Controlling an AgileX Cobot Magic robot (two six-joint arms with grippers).
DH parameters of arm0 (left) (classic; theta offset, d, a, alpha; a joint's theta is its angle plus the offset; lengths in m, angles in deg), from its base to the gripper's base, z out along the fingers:
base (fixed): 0 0 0 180
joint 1: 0 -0.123 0 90
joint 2: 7.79 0 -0.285 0
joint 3: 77.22 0 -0.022 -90
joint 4: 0 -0.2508 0 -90
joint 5: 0 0 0.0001 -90
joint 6: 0 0.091 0 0
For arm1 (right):
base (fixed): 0 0 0 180
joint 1: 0 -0.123 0 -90
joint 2: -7.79 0 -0.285 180
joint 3: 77.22 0 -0.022 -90
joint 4: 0 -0.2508 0 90
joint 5: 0 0 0.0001 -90
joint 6: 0 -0.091 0 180
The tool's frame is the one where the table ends.
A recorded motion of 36 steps. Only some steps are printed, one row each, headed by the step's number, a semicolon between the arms.
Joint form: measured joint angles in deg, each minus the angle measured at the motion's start. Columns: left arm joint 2, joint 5, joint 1, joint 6, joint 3, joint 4; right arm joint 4, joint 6, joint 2, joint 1, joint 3, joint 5.
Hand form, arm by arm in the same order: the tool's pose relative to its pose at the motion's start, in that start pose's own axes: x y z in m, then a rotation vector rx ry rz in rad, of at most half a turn. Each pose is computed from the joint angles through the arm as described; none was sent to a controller.
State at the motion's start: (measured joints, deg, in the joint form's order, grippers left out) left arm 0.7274 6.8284 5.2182 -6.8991 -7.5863 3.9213; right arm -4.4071 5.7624 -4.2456 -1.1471 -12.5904 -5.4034
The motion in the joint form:
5: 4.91 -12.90 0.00 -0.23 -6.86 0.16; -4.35 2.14 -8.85 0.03 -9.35 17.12
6: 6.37 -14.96 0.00 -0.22 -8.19 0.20; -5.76 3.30 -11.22 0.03 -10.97 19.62
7: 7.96 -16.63 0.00 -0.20 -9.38 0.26; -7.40 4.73 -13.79 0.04 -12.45 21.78
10: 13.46 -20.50 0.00 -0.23 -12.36 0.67; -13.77 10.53 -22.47 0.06 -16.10 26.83
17: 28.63 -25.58 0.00 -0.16 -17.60 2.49; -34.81 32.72 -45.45 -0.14 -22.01 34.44
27: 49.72 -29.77 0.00 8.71 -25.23 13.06; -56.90 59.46 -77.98 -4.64 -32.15 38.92
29: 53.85 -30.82 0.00 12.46 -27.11 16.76; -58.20 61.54 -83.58 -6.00 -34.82 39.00
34: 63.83 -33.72 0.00 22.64 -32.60 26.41; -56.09 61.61 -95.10 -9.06 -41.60 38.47
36: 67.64 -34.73 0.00 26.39 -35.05 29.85; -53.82 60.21 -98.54 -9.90 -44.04 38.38
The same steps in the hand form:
5: -0.0120 -0.0038 0.0105 -0.0210 0.1901 -0.0068; -0.0124 0.0033 0.0215 -0.0391 0.2873 0.0388
6: -0.0141 -0.0045 0.0137 -0.0257 0.2280 -0.0073; -0.0133 0.0045 0.0276 -0.0513 0.3425 0.0437
7: -0.0156 -0.0050 0.0174 -0.0305 0.2638 -0.0080; -0.0133 0.0058 0.0344 -0.0652 0.3972 0.0482
10: -0.0164 -0.0059 0.0306 -0.0468 0.3740 -0.0158; -0.0067 0.0112 0.0579 -0.1205 0.5610 0.0653
17: -0.0026 -0.0051 0.0692 -0.0904 0.6318 -0.0483; 0.0365 0.0308 0.1174 -0.3332 0.8902 0.1124
27: 0.0304 -0.0066 0.1258 -0.0883 0.9332 -0.0995; 0.1270 0.0713 0.1919 -0.6304 1.1327 0.1709
29: 0.0380 -0.0080 0.1376 -0.0690 0.9866 -0.1095; 0.1458 0.0808 0.2034 -0.6670 1.1675 0.1684
34: 0.0558 -0.0127 0.1688 0.0007 1.0938 -0.1357; 0.1884 0.1019 0.2249 -0.7266 1.2537 0.1279
36: 0.0626 -0.0145 0.1820 0.0306 1.1228 -0.1452; 0.2020 0.1078 0.2307 -0.7409 1.2859 0.1059

